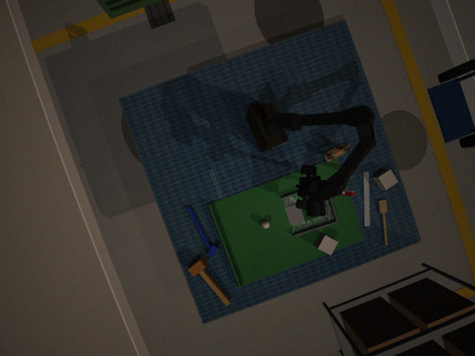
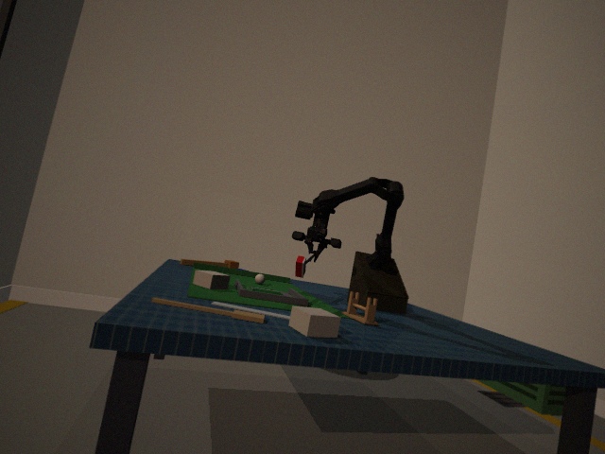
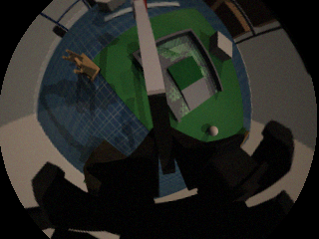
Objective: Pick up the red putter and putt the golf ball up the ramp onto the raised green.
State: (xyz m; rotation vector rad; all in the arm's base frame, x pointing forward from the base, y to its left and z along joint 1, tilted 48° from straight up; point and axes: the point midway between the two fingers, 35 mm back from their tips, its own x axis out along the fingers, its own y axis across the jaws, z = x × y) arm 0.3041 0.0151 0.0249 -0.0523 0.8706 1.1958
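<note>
The red putter lies 100 mm to the left of my gripper tip, 60 mm ahead of it and 10 mm above it. The rest, counted from my gripper tip: green turf mat: 170 mm ahead, 140 mm below, 110 mm to the right; white golf ball: 220 mm to the right, 120 mm below, 120 mm ahead; blue putter: 540 mm to the right, 130 mm below.
</note>
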